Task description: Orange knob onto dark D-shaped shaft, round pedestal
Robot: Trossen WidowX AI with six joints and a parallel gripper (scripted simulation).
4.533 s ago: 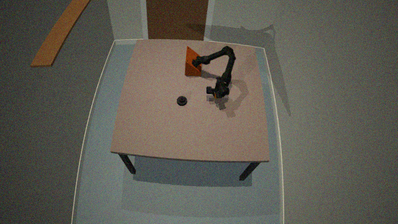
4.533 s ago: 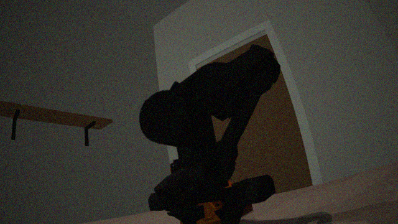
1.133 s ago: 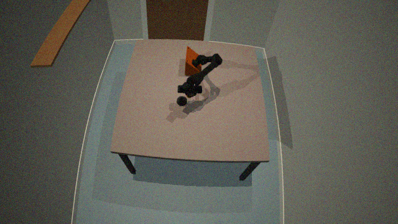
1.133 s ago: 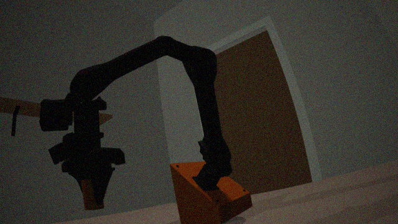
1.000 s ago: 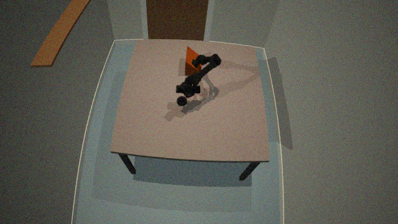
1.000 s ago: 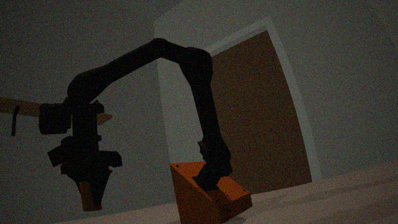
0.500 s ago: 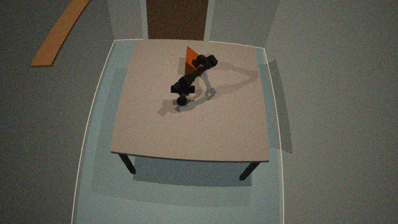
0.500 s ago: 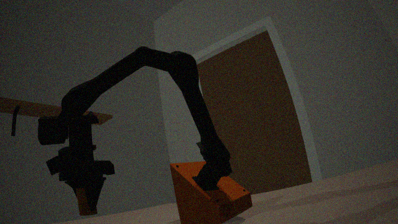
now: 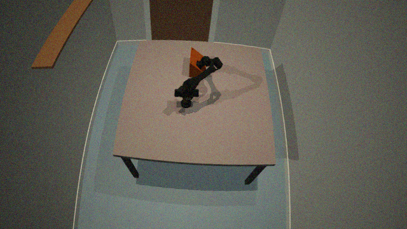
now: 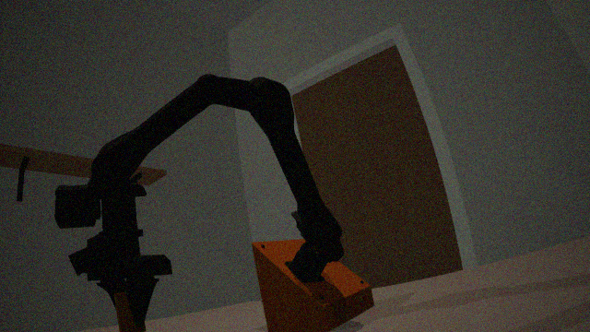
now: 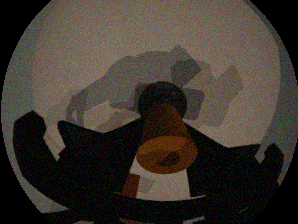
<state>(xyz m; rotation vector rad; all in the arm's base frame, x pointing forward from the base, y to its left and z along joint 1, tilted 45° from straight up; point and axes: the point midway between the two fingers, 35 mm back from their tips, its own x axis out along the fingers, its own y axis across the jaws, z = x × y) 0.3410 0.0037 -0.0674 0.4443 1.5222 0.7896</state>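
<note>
Now: gripper tip 20 mm below the orange knob. Round my gripper tip: dark round pedestal (40 mm below).
</note>
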